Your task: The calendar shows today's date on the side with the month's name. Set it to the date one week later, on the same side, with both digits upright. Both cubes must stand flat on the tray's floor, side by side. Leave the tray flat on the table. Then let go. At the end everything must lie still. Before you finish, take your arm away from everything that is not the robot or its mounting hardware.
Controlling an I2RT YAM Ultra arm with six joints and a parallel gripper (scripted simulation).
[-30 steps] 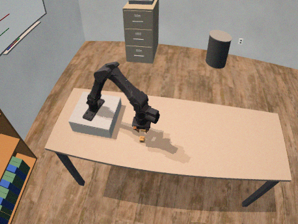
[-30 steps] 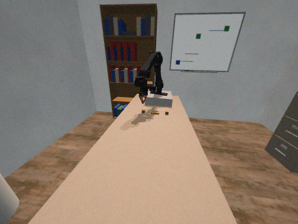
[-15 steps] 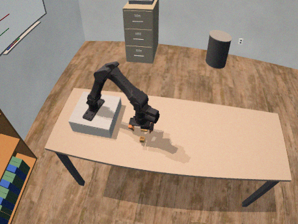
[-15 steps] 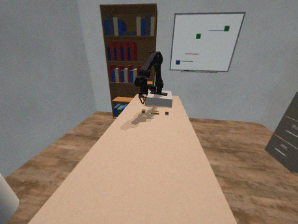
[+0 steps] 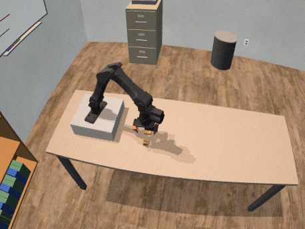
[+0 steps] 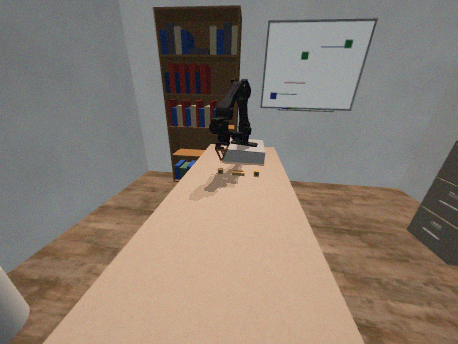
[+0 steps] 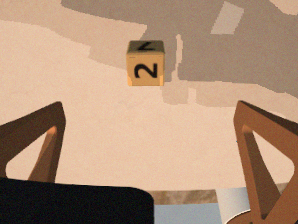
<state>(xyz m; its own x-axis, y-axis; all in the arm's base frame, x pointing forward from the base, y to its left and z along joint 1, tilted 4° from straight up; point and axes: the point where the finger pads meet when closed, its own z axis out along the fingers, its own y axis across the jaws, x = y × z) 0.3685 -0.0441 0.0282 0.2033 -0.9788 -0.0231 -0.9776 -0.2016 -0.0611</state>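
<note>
My hand is 20 cm to the right of the wooden digit cube, 9 cm above it and 4 cm past it. The rest, counted from my hand: calendar tray: 10 cm below, 9 cm to the left, 2 cm behind.
</note>
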